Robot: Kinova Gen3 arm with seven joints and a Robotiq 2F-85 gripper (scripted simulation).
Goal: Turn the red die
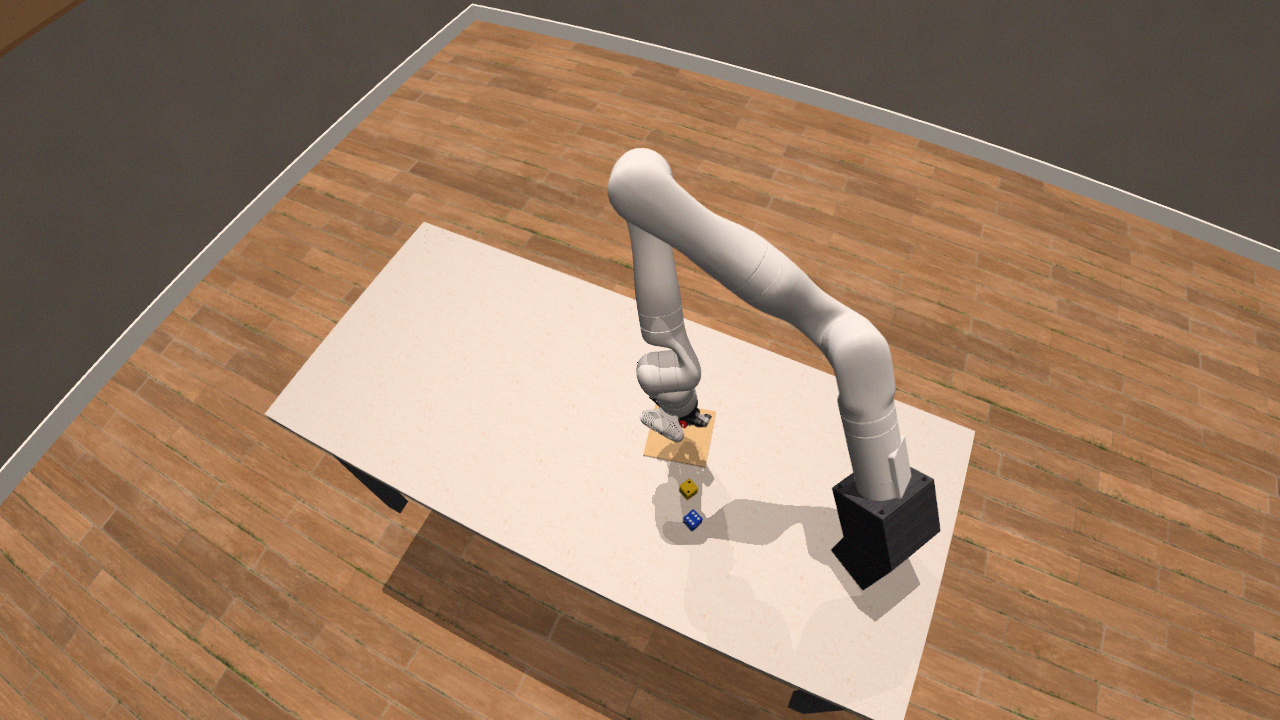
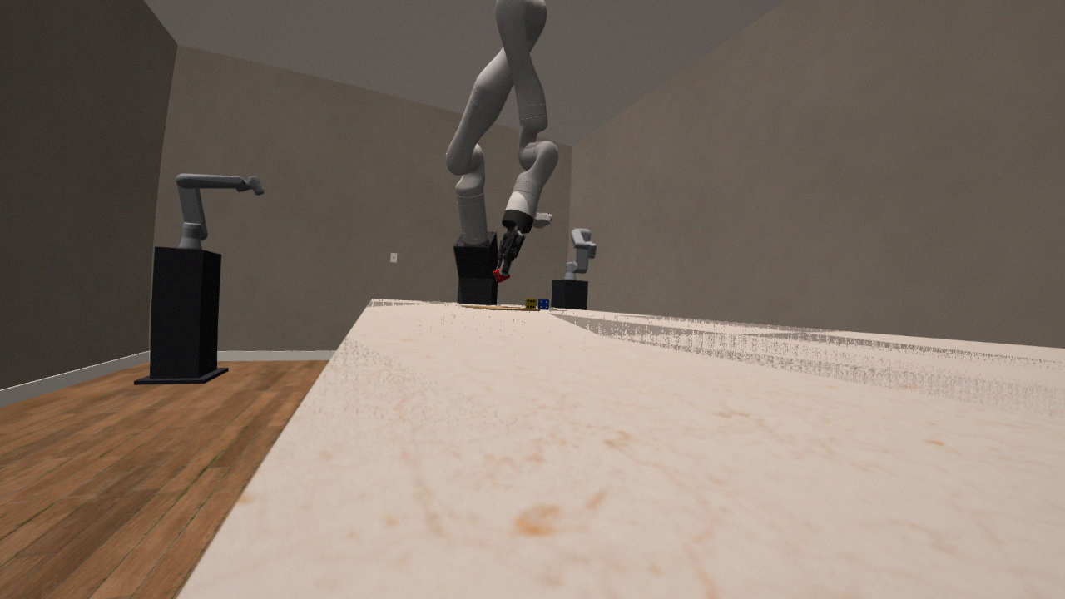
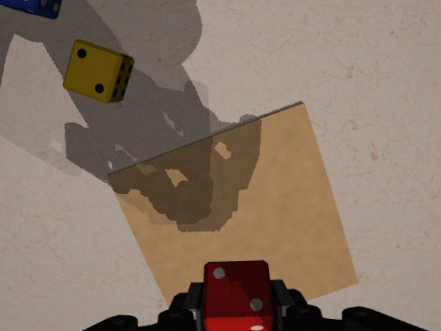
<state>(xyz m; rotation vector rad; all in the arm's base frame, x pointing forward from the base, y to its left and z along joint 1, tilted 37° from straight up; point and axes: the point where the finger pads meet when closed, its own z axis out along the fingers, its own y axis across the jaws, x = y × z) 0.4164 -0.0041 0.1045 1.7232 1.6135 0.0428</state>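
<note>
The red die is 1 cm below my hand. Also, from my hand: blue die (17 cm to the left, 11 cm behind, 8 cm below); yellow die (11 cm to the left, 8 cm below, 7 cm behind); tan mat (10 cm below).
</note>
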